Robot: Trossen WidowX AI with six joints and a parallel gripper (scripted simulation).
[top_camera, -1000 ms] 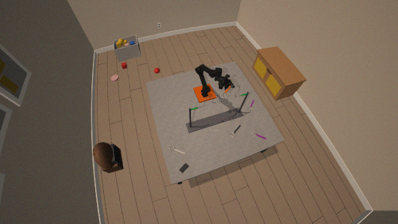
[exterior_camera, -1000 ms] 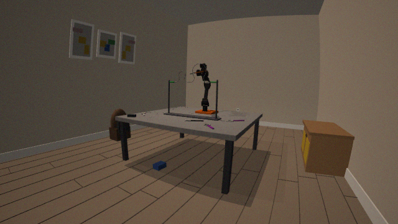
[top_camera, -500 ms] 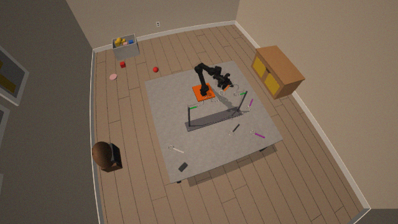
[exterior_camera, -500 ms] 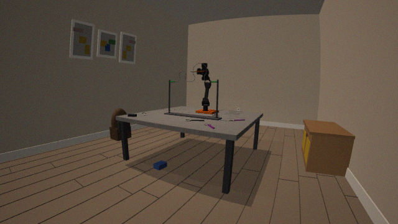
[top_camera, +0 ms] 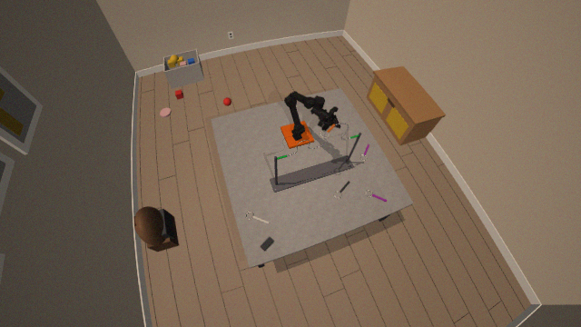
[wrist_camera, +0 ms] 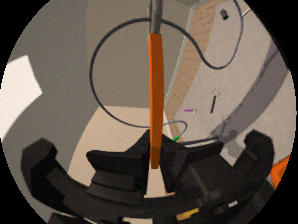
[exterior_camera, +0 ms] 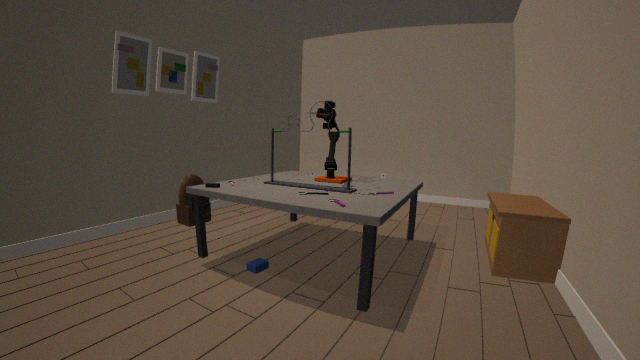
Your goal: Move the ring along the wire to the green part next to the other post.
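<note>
The ring with orange handle is 10 mm behind my gripper tip, 90 mm to the right of it and 10 mm above it. Also, from my gripper tip: dark block (320 mm ahead, 690 mm to the right, 460 mm below).
</note>
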